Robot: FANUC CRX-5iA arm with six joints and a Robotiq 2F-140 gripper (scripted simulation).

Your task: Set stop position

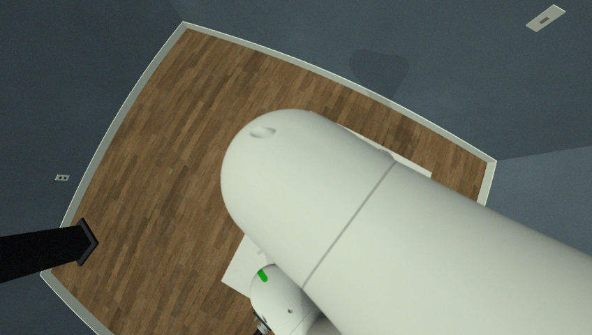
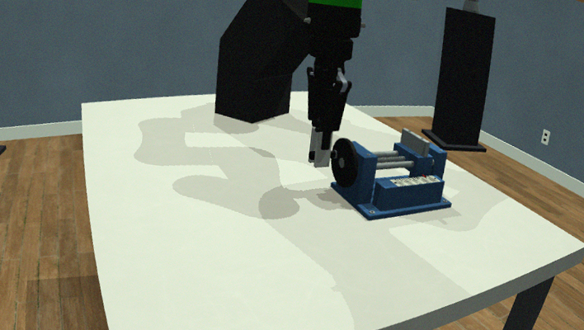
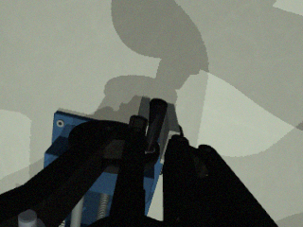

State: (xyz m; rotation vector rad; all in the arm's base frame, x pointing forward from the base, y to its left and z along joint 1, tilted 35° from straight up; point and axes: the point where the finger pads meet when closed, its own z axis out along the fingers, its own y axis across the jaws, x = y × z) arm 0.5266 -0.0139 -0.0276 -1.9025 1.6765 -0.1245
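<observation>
My gripper is now 20 mm to the right of the handwheel and 20 mm above it. Also, from my hand: stop block (190 mm to the left, 10 mm below).
</observation>
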